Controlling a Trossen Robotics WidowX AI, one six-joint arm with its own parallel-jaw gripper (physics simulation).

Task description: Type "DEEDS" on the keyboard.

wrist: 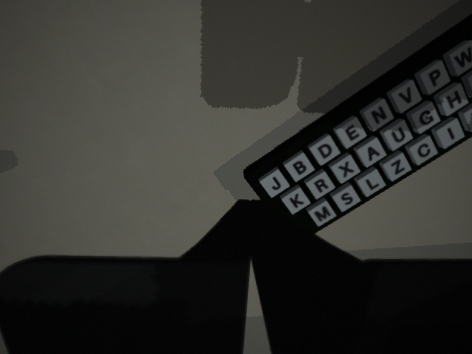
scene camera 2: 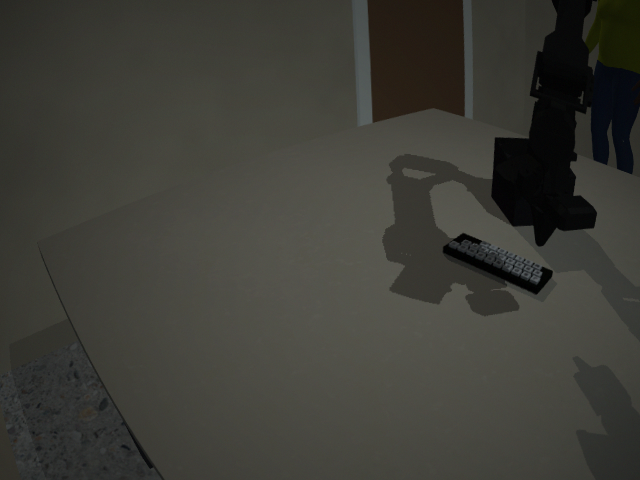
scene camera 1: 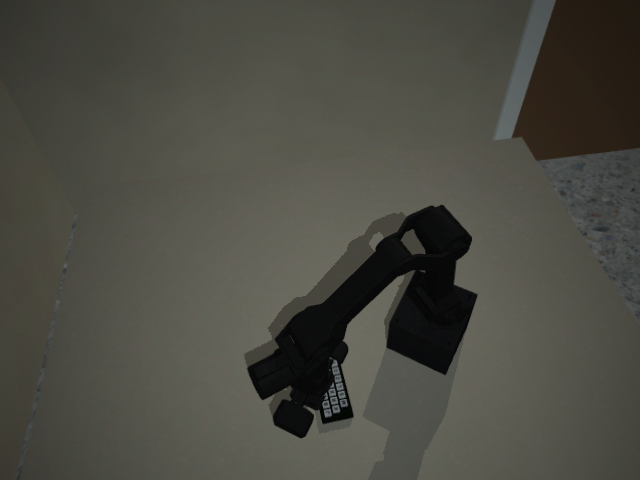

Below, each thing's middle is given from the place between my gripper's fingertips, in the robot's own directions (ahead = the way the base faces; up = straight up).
My hand is 10 cm to the left of the black keyboard (scene camera 2: 522, 272), 8 cm above it and 3 cm past it.
